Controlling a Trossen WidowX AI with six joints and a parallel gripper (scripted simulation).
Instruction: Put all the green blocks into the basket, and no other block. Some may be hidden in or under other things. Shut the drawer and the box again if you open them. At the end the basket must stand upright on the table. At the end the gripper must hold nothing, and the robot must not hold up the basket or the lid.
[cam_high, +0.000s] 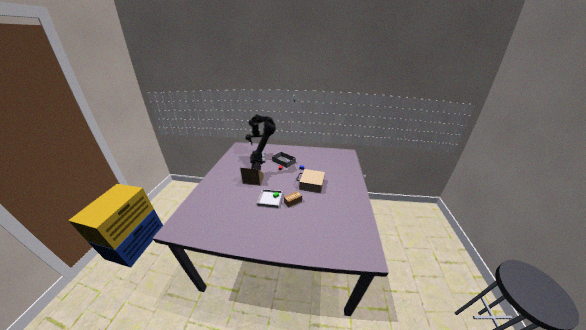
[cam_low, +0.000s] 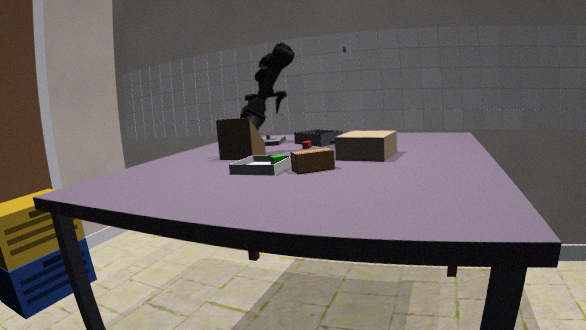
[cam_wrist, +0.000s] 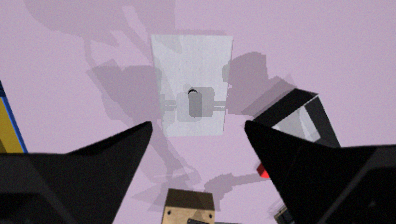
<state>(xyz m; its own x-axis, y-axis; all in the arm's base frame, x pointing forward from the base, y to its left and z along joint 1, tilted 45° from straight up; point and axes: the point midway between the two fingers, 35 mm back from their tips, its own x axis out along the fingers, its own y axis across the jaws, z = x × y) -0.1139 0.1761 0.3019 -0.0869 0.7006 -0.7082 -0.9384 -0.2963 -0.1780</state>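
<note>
My hand is 150 mm above the flat lid. Also, from my hand: small brown box 510 mm to the right, 460 mm ahead, 130 mm below; red block 260 mm ahead, 160 mm below, 140 mm to the right; tray 520 mm to the right, 300 mm ahead, 160 mm below.
</note>
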